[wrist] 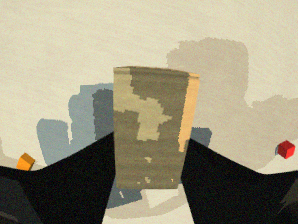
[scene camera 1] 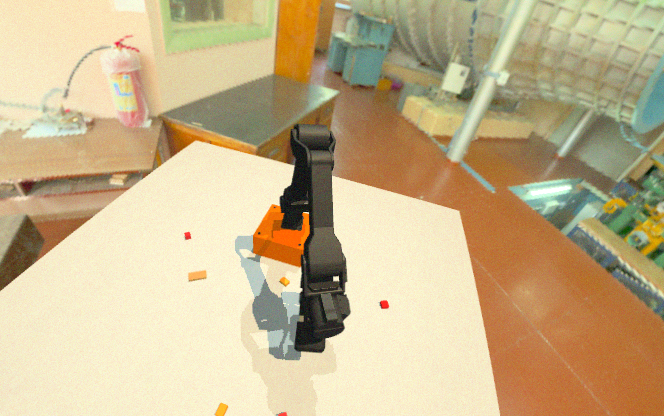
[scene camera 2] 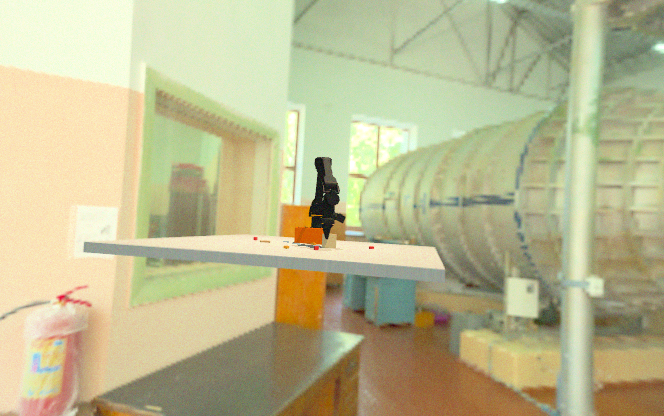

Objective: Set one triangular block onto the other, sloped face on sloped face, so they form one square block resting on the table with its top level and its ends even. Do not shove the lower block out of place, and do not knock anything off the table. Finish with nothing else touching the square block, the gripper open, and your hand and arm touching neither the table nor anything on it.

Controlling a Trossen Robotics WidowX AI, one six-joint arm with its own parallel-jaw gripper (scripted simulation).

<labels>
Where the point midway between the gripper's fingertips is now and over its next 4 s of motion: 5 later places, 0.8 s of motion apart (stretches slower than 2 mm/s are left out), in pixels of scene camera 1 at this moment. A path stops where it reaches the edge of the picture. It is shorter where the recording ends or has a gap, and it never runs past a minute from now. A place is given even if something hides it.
My gripper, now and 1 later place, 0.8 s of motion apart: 307,326; 313,306
</labels>
